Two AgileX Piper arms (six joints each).
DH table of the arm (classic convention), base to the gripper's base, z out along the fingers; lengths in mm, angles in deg. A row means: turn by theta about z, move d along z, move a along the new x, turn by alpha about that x. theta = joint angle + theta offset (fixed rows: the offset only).
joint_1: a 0, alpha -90, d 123, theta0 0
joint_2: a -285, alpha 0, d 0, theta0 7.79
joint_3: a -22, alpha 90, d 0, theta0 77.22
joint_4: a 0, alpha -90, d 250.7, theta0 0
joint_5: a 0, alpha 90, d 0, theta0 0
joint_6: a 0, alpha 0, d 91, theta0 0
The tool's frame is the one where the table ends.
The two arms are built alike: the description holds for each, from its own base.
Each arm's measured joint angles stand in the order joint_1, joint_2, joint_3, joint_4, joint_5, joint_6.
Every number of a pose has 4 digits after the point. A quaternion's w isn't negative.
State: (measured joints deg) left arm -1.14 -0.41 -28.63 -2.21 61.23 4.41; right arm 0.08 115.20 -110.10 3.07 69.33 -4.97
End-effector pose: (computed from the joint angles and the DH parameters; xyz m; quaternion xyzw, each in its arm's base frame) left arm -0.0063 -0.0030 0.2766 0.0422 0.8523 -0.0044 0.5213; right arm 0.4379 0.0052 0.2985 -0.0385 0.9829 0.0187 0.1794
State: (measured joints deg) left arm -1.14 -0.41 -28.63 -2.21 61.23 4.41; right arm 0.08 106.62 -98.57 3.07 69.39 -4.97
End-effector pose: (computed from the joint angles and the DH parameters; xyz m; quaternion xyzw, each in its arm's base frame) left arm -0.0063 -0.0030 0.2766 0.0422 0.8523 -0.0044 0.5213; right arm 0.3967 0.0051 0.3045 -0.0380 0.9872 0.0197 0.1535
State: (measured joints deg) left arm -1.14 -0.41 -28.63 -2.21 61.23 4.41; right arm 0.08 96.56 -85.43 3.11 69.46 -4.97
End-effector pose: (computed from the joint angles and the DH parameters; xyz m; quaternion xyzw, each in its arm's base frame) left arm -0.0063 -0.0030 0.2766 0.0422 0.8523 -0.0044 0.5213; right arm 0.3449 0.0051 0.3062 -0.0374 0.9911 0.0210 0.1263
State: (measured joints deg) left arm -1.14 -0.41 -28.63 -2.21 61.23 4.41; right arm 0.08 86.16 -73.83 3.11 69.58 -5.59
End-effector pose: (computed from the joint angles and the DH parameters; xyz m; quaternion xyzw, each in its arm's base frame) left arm -0.0063 -0.0030 0.2766 0.0422 0.8523 -0.0044 0.5213; right arm 0.2917 0.0050 0.3086 -0.0426 0.9922 0.0208 0.1150
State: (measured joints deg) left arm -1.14 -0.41 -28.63 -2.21 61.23 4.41; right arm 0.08 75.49 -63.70 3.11 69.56 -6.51
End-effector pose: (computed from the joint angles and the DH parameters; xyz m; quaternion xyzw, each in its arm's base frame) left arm -0.0063 -0.0030 0.2766 0.0422 0.8523 -0.0044 0.5213; right arm 0.2397 0.0050 0.3099 -0.0507 0.9913 0.0197 0.1200
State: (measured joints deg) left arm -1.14 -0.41 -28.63 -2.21 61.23 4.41; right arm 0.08 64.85 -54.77 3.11 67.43 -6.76
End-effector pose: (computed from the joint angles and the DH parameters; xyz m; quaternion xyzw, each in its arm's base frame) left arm -0.0063 -0.0030 0.2766 0.0422 0.8523 -0.0044 0.5213; right arm 0.1940 0.0048 0.3080 -0.0525 0.9867 0.0175 0.1532
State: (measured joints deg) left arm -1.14 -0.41 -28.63 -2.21 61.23 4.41; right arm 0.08 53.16 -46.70 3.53 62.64 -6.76
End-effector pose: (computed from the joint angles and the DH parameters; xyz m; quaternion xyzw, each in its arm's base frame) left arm -0.0063 -0.0030 0.2766 0.0422 0.8523 -0.0044 0.5213; right arm 0.1525 0.0052 0.3060 -0.0505 0.9728 0.0167 0.2253
